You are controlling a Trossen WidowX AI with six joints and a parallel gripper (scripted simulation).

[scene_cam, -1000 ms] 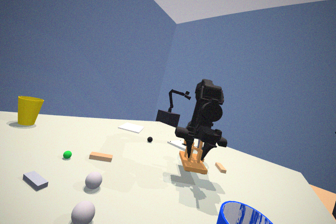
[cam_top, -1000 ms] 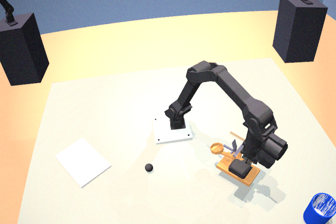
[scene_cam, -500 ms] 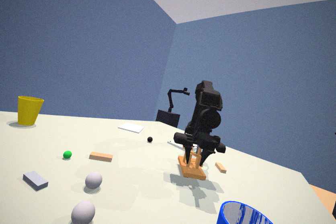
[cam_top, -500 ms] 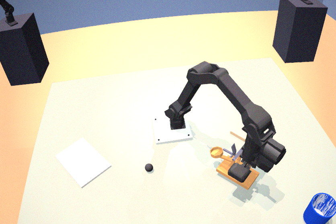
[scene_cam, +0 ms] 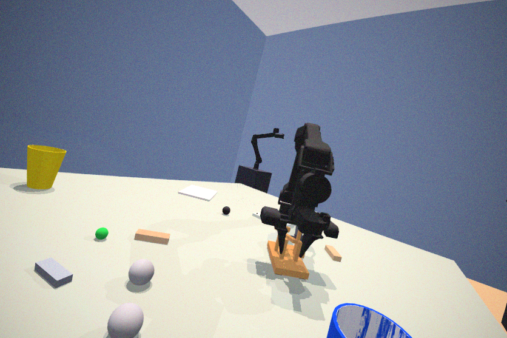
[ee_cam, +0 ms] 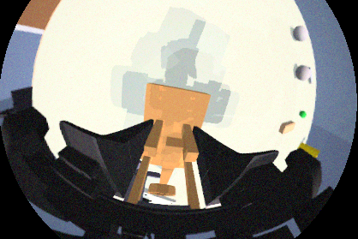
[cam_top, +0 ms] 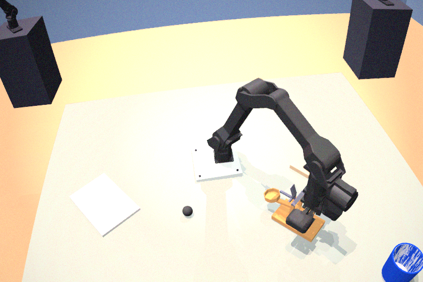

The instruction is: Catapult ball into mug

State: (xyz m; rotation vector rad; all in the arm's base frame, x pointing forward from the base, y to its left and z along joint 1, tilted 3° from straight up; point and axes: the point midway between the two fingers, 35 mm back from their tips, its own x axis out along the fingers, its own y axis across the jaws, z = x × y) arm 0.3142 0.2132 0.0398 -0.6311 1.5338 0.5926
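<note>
Now: gripper tip 90 mm past the dark ball, 340 mm to the left of it and 20 mm above it. The rest, counted from my gripper tip: blue mug 210 mm ahead, 210 mm to the left; green ball 340 mm ahead, 260 mm to the right, 20 mm below; orange wooden catapult 60 mm behind, 40 mm to the right, 20 mm above.
</note>
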